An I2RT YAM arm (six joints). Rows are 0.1 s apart.
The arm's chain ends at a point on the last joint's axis. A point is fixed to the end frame.
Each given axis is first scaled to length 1.
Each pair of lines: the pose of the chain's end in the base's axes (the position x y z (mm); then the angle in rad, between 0 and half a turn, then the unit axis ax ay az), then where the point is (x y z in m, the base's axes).
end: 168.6, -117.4, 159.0, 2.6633, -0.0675, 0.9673, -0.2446
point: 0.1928 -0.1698 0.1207
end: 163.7, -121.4, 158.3, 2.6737, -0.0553, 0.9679, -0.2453
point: 0.1863 -0.1743 0.1196
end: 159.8, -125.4, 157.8, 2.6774, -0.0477, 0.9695, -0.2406
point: 0.1817 -0.1781 0.1185
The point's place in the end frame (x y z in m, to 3 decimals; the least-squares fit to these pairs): 0.007 -0.028 0.063
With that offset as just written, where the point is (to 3 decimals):
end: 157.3, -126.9, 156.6, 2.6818, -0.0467, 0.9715, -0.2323
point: 0.179 -0.179 0.116
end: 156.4, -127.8, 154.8, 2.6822, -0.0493, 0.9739, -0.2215
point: 0.178 -0.179 0.113
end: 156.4, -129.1, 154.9, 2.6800, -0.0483, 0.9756, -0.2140
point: 0.179 -0.179 0.113
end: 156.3, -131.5, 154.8, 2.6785, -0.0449, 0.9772, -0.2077
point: 0.178 -0.181 0.112
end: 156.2, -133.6, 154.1, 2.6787, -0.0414, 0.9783, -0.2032
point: 0.178 -0.183 0.111
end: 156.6, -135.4, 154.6, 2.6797, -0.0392, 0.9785, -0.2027
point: 0.178 -0.185 0.111
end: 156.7, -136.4, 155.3, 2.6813, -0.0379, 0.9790, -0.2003
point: 0.178 -0.186 0.112
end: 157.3, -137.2, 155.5, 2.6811, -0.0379, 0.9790, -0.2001
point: 0.179 -0.186 0.112
